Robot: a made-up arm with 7 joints.
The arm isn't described. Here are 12 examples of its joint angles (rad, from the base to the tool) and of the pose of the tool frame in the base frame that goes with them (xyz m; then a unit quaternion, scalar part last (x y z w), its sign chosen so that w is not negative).
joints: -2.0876 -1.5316 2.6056 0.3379 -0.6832 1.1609 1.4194
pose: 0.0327 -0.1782 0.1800 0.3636 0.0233 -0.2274 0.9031
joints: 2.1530 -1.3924 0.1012 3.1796 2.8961 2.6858 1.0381
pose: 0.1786 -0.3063 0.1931 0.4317 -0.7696 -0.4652 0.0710
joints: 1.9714 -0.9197 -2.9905 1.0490 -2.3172 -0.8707 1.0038
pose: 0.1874 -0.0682 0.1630 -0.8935 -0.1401 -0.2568 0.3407
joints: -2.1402 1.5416 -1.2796 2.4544 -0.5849 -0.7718 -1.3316
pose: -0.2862 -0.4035 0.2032 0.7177 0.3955 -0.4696 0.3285
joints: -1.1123 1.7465 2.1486 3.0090 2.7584 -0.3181 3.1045
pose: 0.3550 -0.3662 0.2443 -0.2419 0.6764 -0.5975 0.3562
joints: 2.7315 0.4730 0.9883 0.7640 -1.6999 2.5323 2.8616
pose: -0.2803 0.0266 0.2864 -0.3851 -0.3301 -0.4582 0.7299
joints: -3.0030 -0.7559 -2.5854 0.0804 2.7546 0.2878 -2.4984
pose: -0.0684 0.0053 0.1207 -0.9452 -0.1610 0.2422 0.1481
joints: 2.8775 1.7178 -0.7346 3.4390 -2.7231 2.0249 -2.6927
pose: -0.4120 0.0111 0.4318 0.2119 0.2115 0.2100 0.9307
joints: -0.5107 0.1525 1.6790 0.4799 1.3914 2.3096 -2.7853
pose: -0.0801 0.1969 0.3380 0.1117 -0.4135 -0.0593 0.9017
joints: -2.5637 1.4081 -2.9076 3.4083 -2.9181 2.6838 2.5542
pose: -0.2183 -0.2290 0.1682 0.5920 0.5511 0.5590 0.1828
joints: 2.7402 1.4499 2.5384 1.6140 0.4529 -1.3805 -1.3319
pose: -0.3910 0.0031 0.4395 -0.3960 -0.5906 0.4223 0.5622
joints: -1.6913 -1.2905 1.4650 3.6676 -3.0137 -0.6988 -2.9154
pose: 0.0642 0.4453 0.3968 0.1767 0.6030 0.7778 0.0121
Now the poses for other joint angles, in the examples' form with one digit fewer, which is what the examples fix.
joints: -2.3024 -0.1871 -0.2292 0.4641 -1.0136 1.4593 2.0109
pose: -0.210 -0.033 0.215 -0.332 -0.781 -0.433 0.304
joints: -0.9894 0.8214 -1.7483 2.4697 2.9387 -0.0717 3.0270
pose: -0.095 -0.371 0.626 0.430 -0.122 -0.106 0.888
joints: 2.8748 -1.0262 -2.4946 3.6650 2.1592 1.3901 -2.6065
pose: 0.224 -0.125 0.705 -0.287 0.213 0.928 0.110
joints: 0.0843 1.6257 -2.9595 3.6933 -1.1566 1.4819 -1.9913
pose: 0.450 0.167 0.153 -0.466 -0.251 -0.586 0.614
